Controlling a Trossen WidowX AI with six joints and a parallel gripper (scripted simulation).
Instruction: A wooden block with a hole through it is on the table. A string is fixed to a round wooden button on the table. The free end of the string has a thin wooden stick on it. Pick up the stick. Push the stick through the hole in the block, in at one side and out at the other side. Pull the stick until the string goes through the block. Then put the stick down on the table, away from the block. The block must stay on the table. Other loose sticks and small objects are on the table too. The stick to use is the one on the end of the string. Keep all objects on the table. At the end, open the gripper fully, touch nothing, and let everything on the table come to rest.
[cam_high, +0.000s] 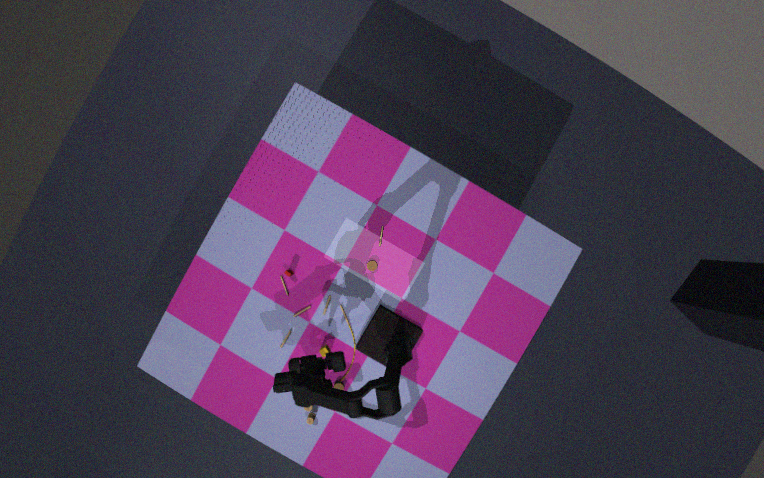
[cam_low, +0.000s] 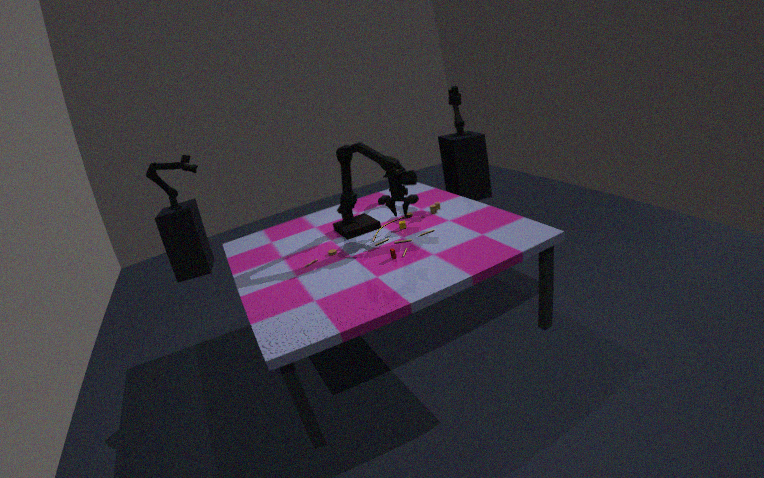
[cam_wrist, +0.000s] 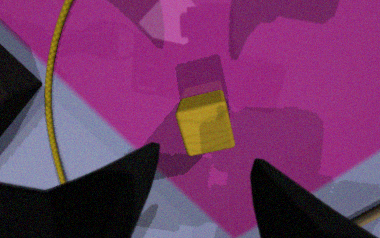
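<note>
Now: the yellow wooden block 40 mm below my gripper tip. From my gripper tip the other things lie so: round wooden button (130 mm behind, 80 mm to the left, 50 mm below); red object (290 mm ahead, 140 mm to the right, 40 mm below); thin wooden stick (150 mm to the right, 60 mm below, 20 mm ahead).
</note>
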